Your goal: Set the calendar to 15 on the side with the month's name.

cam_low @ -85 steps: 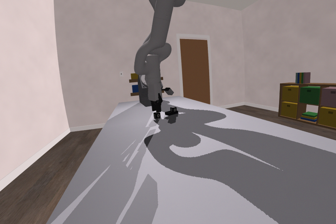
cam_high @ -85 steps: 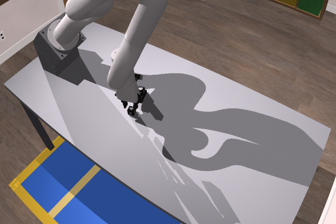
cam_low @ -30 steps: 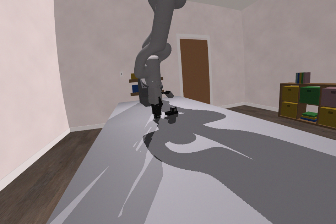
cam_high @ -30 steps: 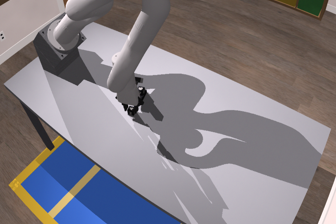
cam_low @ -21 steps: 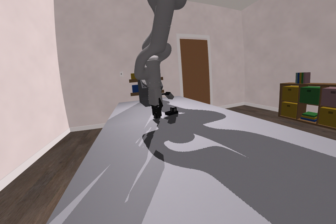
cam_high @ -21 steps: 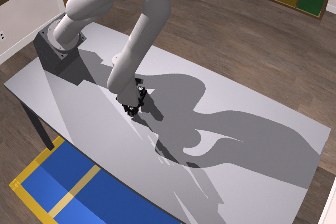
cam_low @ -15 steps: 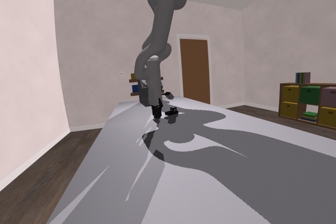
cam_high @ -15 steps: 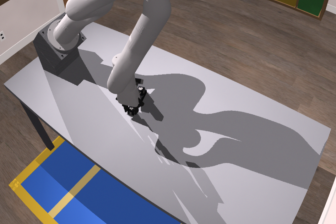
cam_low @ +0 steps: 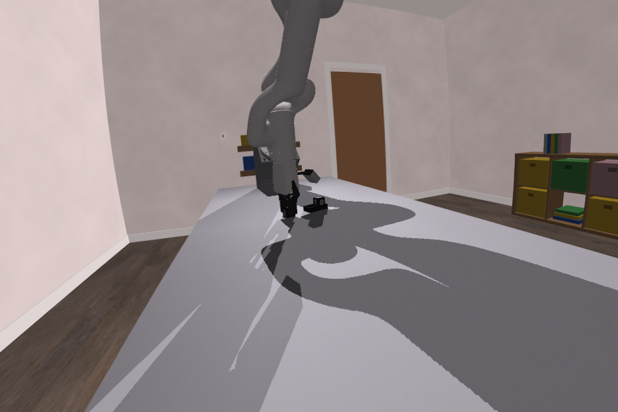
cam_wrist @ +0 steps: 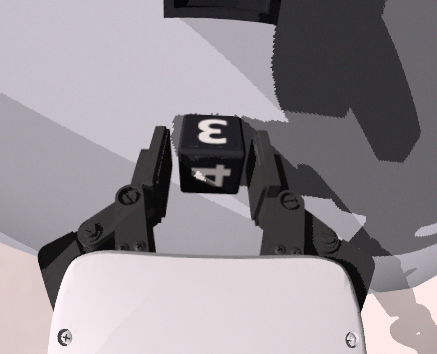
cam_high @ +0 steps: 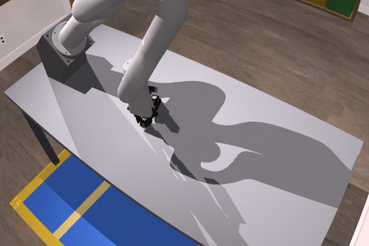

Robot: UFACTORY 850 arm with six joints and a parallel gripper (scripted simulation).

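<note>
The black number cube is 1 cm below my hand. Also, from my hand: black tray (10 cm to the left, 5 cm behind, 2 cm below).
</note>
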